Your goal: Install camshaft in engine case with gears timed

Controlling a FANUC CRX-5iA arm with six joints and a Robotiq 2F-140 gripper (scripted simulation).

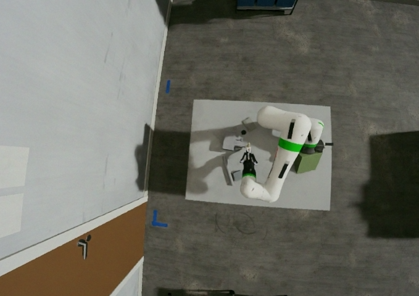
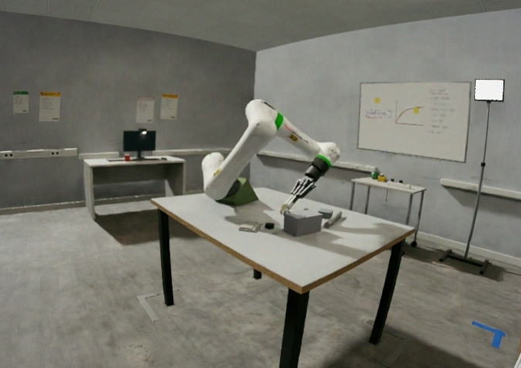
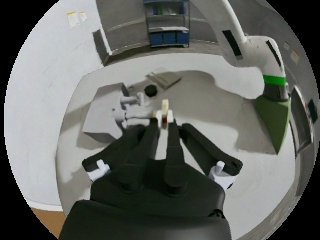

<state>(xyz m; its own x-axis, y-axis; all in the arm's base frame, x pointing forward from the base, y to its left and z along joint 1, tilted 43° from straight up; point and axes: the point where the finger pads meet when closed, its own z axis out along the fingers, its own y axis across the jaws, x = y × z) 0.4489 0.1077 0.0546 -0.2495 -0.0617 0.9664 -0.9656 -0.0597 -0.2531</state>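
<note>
Now: hand 90 mm to the right of the tan disc, 90 mm above it and 10 mm past it. From my hand the other things lie so: grey bar (170 mm to the left, 150 mm ahead, 80 mm below); then small grey block (210 mm to the left, 80 mm below, 70 mm ahead); then black disc (170 mm to the right, 90 mm below, 30 mm ahead).
</note>
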